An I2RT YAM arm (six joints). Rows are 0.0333 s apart.
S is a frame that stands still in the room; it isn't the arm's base.
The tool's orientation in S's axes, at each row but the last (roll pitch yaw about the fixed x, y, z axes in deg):
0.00, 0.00, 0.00
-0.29, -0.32, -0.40
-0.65, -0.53, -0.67
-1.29, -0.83, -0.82
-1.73, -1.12, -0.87
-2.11, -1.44, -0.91
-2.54, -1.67, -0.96
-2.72, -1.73, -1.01
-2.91, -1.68, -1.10
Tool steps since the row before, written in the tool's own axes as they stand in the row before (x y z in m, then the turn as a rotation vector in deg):
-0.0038, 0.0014, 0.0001, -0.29, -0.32, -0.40
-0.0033, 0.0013, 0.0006, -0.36, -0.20, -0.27
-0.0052, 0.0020, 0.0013, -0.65, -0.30, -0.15
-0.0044, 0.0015, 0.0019, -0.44, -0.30, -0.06
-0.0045, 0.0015, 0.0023, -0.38, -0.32, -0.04
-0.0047, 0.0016, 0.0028, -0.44, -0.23, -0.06
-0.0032, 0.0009, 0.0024, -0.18, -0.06, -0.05
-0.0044, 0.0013, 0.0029, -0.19, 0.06, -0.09
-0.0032, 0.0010, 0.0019, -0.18, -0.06, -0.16
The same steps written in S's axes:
-0.0038, 0.0014, 0.0001, -0.29, -0.32, -0.40
-0.0033, 0.0013, 0.0006, -0.36, -0.20, -0.27
-0.0052, 0.0021, 0.0012, -0.65, -0.29, -0.15
-0.0044, 0.0016, 0.0018, -0.44, -0.29, -0.06
-0.0045, 0.0016, 0.0022, -0.38, -0.32, -0.04
-0.0047, 0.0018, 0.0026, -0.44, -0.23, -0.06
-0.0033, 0.0011, 0.0023, -0.18, -0.06, -0.05
-0.0045, 0.0015, 0.0027, -0.19, 0.06, -0.10
-0.0032, 0.0012, 0.0018, -0.18, -0.06, -0.16

